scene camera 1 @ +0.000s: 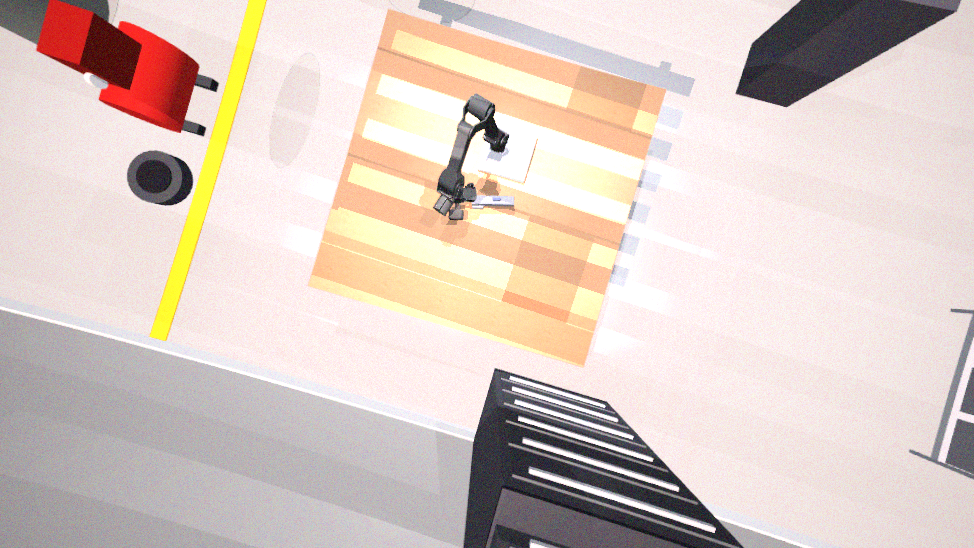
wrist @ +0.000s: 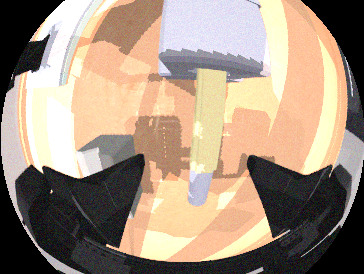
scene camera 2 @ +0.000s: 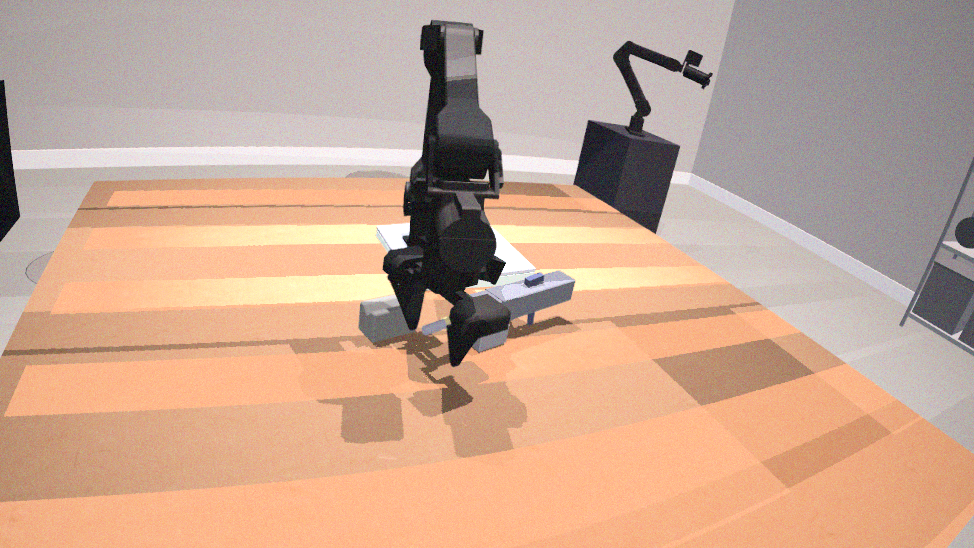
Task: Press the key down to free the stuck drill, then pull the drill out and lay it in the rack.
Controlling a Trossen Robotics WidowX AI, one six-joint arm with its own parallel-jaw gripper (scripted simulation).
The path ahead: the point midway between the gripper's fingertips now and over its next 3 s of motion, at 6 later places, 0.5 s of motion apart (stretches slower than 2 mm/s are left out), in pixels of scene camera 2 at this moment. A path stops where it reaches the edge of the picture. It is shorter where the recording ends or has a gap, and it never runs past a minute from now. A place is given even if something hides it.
My gripper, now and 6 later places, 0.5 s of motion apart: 432, 347; 436, 346; 438, 346; 436, 346; 427, 348; 415, 352; 400, 355
